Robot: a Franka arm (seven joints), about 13 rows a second.
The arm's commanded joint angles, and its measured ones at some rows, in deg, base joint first. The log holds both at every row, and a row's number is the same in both.
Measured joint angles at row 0:
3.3, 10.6, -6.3, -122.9, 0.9, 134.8, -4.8
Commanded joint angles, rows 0 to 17:
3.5, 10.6, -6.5, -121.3, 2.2, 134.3, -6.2
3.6, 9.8, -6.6, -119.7, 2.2, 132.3, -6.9
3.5, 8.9, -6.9, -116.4, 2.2, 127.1, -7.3
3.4, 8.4, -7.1, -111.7, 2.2, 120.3, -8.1
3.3, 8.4, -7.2, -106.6, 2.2, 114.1, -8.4
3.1, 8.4, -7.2, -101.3, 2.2, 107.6, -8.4
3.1, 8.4, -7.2, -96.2, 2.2, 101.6, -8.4
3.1, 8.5, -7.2, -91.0, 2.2, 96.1, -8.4
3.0, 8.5, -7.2, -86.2, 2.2, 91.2, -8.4
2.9, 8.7, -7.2, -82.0, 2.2, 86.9, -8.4
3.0, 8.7, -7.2, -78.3, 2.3, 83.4, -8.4
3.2, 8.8, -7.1, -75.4, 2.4, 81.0, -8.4
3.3, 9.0, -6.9, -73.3, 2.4, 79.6, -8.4
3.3, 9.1, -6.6, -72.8, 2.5, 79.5, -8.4
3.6, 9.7, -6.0, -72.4, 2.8, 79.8, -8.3
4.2, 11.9, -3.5, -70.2, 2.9, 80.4, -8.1
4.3, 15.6, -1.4, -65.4, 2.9, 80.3, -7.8
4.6, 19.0, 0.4, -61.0, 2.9, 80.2, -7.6
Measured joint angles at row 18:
3.9, 10.7, -2.5, -72.3, 2.1, 81.4, -7.4
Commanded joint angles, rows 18 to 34:
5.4, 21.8, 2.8, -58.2, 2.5, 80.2, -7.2
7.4, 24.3, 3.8, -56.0, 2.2, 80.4, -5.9
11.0, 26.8, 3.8, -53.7, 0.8, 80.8, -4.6
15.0, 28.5, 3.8, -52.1, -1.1, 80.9, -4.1
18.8, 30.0, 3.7, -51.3, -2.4, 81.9, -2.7
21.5, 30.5, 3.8, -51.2, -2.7, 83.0, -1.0
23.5, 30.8, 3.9, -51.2, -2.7, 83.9, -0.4
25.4, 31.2, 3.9, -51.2, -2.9, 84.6, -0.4
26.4, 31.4, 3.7, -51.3, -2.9, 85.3, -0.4
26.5, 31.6, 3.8, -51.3, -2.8, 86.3, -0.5
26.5, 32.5, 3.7, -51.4, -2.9, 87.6, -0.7
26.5, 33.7, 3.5, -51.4, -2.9, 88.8, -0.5
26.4, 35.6, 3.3, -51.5, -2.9, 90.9, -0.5
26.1, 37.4, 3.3, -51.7, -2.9, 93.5, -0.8
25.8, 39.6, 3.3, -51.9, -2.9, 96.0, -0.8
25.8, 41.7, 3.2, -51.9, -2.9, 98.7, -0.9
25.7, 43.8, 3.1, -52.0, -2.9, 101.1, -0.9
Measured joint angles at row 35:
25.5, 39.2, 3.3, -54.6, -2.1, 97.7, -0.5
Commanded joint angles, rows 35 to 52:
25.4, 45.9, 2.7, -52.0, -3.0, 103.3, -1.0
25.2, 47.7, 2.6, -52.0, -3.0, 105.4, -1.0
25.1, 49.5, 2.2, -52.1, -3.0, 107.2, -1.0
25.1, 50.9, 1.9, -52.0, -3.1, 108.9, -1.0
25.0, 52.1, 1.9, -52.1, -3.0, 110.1, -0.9
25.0, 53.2, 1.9, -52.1, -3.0, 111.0, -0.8
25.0, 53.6, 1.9, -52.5, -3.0, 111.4, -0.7
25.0, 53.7, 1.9, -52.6, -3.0, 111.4, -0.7
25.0, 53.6, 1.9, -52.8, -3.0, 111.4, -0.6
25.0, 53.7, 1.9, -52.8, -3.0, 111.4, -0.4
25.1, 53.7, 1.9, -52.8, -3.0, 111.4, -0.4
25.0, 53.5, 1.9, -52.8, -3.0, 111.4, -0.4
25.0, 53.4, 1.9, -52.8, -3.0, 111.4, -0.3
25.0, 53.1, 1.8, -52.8, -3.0, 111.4, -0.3
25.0, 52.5, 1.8, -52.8, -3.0, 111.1, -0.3
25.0, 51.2, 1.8, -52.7, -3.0, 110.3, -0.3
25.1, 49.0, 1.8, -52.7, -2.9, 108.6, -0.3
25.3, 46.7, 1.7, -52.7, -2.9, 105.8, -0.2
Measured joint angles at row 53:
24.9, 51.6, 2.0, -52.4, -2.2, 110.5, -0.5
